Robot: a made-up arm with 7 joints.
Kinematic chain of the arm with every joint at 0, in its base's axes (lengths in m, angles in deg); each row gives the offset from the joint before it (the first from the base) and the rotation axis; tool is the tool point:
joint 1: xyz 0 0.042 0 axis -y
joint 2: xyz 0 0.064 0 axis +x
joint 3: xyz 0 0 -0.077 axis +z
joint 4: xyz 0 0 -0.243 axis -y
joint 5: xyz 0 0 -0.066 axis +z
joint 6: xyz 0 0 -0.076 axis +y
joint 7: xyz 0 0 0 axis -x
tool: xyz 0 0 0
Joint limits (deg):
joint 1: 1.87..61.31
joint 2: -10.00..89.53
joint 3: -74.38..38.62
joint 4: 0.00..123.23
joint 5: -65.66..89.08
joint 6: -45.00..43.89
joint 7: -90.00..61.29
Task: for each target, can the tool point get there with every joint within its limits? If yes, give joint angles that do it. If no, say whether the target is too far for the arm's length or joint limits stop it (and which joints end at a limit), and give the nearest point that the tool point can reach.
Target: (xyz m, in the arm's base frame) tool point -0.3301 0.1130 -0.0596
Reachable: no: joint limits stop it (at a limit: joint 1, joint 3, joint 4) | nearest point 0.0406 0.1440 -0.2639 | short by 0.424 m
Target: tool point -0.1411 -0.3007 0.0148
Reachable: no: joint limits stop it (at a limit: joint 1, joint 2, joint 3, joint 4) | nearest point 0.0391 -0.0487 -0.2175 | short by 0.387 m
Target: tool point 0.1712 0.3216 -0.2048
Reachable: yes | joints 18.84 59.35 -47.43 93.04 -49.12 -17.86 13.14
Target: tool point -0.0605 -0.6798 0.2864
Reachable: no: too far | nearest point 0.2244 -0.0627 -0.0830 | short by 0.774 m
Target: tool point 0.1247 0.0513 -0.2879
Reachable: yes | joints 7.35 10.23 -51.04 103.43 -21.38 -9.79 -2.15
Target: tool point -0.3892 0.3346 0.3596
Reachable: no: too far | nearest point -0.0218 0.3954 0.1353 | short by 0.435 m
